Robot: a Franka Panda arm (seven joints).
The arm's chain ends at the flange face. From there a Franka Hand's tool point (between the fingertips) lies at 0.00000 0.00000 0.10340 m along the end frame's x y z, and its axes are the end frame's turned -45 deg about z.
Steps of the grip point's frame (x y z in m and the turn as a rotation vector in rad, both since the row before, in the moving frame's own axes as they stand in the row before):
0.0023 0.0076 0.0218 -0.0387 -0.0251 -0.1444
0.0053 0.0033 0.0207 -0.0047 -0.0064 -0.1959
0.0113 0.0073 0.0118 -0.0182 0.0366 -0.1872
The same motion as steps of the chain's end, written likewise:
0.0057 -0.0008 0.0219 -0.0451 0.0096 -0.1444
0.0061 -0.0022 0.0207 -0.0078 -0.0012 -0.1959
0.0093 -0.0011 0.0119 0.0130 0.0387 -0.1872

